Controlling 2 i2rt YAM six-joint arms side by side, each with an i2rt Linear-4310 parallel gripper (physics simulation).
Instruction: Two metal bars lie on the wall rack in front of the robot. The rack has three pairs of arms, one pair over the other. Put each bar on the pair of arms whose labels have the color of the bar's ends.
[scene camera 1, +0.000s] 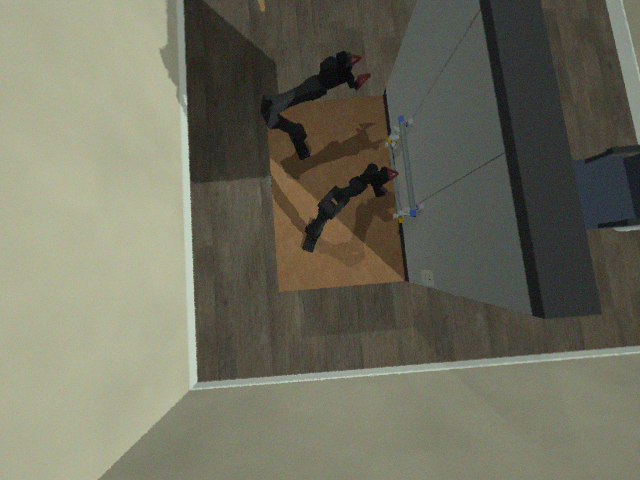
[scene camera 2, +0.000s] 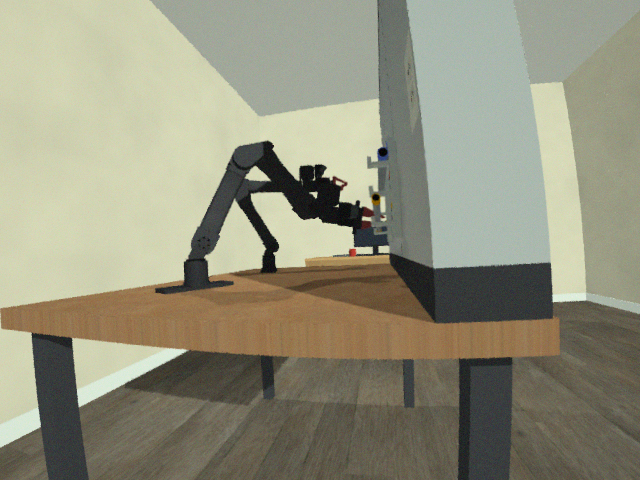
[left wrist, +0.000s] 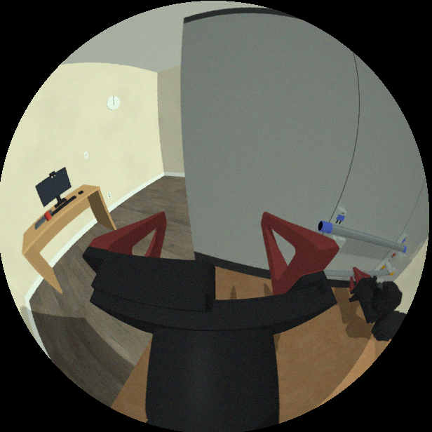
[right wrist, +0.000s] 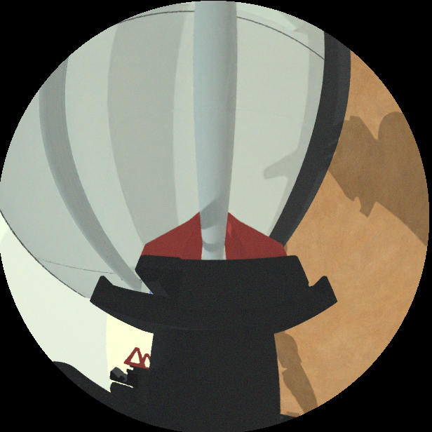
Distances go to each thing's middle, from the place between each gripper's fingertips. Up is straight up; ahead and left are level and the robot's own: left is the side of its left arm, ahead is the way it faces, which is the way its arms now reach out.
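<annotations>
The blue-ended bar (left wrist: 327, 227) has my left hand 47 cm to the left of it, 14 cm short of it and 9 cm above it.
As for my right hand, the blue-ended bar is 10 mm to the right of it and 140 mm above it. Going by its middle, the bar is nearer to my right hand than to my left hand.
</annotations>
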